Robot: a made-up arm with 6 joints. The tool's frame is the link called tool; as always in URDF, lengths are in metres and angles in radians. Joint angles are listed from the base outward.
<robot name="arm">
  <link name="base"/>
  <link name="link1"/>
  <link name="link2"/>
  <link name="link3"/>
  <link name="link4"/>
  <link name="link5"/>
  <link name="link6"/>
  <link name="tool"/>
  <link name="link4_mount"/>
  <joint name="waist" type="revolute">
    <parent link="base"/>
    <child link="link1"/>
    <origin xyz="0 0 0.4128" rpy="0 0 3.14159"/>
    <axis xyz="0 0 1"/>
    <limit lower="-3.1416" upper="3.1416"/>
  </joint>
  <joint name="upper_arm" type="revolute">
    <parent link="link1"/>
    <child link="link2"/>
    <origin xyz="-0.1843 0 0" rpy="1.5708 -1.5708 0"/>
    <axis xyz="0 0 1"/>
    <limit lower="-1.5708" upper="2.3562"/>
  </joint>
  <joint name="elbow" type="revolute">
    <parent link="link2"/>
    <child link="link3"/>
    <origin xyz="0.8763 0 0" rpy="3.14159 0 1.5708"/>
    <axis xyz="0 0 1"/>
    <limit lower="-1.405" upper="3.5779"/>
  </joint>
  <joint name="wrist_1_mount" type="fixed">
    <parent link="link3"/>
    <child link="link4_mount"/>
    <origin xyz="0 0.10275 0"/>
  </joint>
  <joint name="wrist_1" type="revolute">
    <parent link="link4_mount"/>
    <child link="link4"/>
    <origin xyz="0 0.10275 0" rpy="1.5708 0 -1.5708"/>
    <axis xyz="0 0 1"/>
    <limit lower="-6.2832" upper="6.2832"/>
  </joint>
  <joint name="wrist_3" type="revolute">
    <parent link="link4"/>
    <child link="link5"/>
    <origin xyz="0 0 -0.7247" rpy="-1.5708 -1.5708 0"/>
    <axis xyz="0 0 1"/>
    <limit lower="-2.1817" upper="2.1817"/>
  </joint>
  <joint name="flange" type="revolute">
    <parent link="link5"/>
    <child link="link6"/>
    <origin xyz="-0.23 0 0" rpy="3.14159 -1.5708 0"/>
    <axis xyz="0 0 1"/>
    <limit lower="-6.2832" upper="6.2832"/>
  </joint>
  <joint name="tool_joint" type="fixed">
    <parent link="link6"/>
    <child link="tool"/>
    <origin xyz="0 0 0" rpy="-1.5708 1.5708 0"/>
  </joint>
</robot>
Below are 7 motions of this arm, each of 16 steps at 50 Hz.
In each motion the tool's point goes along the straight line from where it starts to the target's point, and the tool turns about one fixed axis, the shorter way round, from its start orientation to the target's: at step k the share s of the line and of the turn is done. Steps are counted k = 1, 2, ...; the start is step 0. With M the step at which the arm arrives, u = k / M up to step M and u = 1 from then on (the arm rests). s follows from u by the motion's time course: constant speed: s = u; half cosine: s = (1 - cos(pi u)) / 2; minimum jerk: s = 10 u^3 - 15 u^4 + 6 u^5.
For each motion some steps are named. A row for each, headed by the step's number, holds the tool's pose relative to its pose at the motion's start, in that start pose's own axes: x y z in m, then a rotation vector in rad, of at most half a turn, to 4 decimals.
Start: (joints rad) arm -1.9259 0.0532 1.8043 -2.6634 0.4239 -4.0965
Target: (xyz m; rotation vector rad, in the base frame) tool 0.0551 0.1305 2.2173 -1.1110 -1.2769 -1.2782
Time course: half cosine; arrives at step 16
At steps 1, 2, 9, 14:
1: 0.0000 0.0009 0.0005 -0.0010 -0.0007 0.0014
2: 0.0002 0.0034 0.0020 -0.0040 -0.0028 0.0057
9: 0.0028 0.0533 0.0317 -0.0633 -0.0437 0.0898
14: 0.0045 0.0858 0.0510 -0.1019 -0.0704 0.1446

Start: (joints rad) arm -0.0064 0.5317 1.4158 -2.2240 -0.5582 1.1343
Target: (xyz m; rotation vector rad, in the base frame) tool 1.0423 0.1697 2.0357 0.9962 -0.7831 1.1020
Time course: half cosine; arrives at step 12
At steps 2, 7, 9, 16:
2: 0.0019 -0.0011 -0.0059 0.0172 -0.0055 -0.0001
7: 0.0180 -0.0107 -0.0554 0.1615 -0.0515 -0.0013
9: 0.0245 -0.0145 -0.0752 0.2190 -0.0698 -0.0017
16: 0.0287 -0.0170 -0.0881 0.2565 -0.0818 -0.0020

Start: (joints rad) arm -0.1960 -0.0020 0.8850 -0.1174 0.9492 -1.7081
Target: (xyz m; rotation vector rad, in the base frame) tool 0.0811 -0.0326 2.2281 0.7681 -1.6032 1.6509
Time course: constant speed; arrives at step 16
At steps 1, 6, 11, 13, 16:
1: 0.0070 0.0192 -0.0051 -0.0021 0.0076 0.0215
6: 0.0418 0.1153 -0.0304 -0.0127 0.0458 0.1291
11: 0.0766 0.2114 -0.0557 -0.0234 0.0840 0.2366
13: 0.0905 0.2499 -0.0658 -0.0276 0.0993 0.2796
16: 0.1114 0.3075 -0.0810 -0.0340 0.1222 0.3442

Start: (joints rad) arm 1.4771 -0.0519 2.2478 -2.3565 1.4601 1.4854
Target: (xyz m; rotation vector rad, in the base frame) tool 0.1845 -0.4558 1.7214 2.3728 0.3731 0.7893
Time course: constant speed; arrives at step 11
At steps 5, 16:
5: -0.0124 -0.0140 0.0533 0.0578 -0.0288 -0.0470
16: -0.0273 -0.0309 0.1172 0.1272 -0.0634 -0.1034

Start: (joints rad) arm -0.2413 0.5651 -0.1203 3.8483 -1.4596 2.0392
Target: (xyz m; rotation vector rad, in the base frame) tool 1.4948 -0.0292 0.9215 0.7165 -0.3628 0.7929
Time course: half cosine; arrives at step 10
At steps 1, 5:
1: 0.0020 0.0016 -0.0038 0.0028 -0.0002 0.0014
5: 0.0408 0.0335 -0.0777 0.0565 -0.0041 0.0296

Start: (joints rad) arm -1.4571 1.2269 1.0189 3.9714 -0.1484 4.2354
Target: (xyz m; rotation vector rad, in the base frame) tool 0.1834 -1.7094 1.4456 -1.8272 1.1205 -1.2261
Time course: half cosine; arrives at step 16
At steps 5, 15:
5: -0.0768 -0.1416 -0.0511 -0.0098 0.0407 -0.1006
15: -0.3422 -0.6312 -0.2276 -0.0435 0.1816 -0.4484

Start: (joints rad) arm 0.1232 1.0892 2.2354 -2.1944 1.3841 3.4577
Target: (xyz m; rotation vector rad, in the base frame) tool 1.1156 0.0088 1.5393 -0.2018 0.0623 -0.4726
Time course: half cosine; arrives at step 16
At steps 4, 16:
4: -0.0153 -0.0042 -0.0062 0.0632 -0.0275 0.0405
16: -0.1044 -0.0285 -0.0422 0.4318 -0.1878 0.2766

